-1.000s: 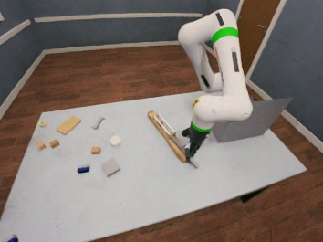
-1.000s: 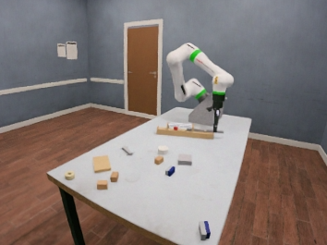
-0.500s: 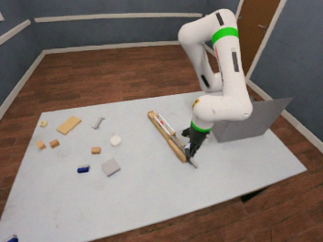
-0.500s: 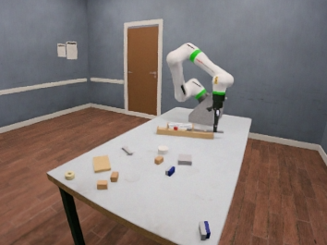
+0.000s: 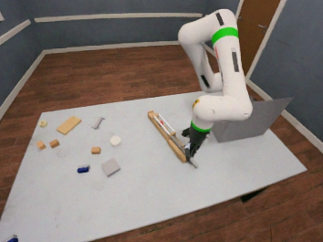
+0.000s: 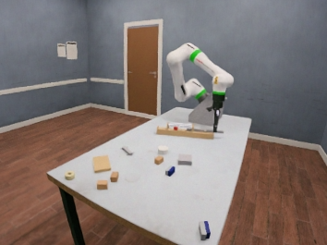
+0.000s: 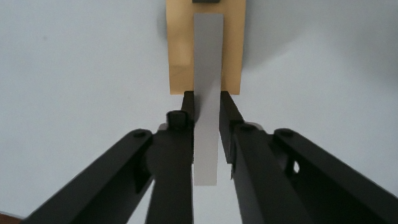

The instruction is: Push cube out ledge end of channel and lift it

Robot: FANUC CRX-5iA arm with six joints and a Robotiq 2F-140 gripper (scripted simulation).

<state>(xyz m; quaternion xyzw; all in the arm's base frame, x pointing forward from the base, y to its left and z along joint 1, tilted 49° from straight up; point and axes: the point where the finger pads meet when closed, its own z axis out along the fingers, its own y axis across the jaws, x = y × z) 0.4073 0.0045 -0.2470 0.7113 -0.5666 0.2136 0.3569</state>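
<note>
My gripper is now 260 mm to the left of the tan channel, 70 mm short of it and 30 mm above it. The rest, counted from my hand: red cube: 290 mm to the right, 80 mm ahead, 30 mm below; then grey square block: 440 mm ahead, 90 mm to the right, 70 mm below; then thin grey stick: 30 mm below.
</note>
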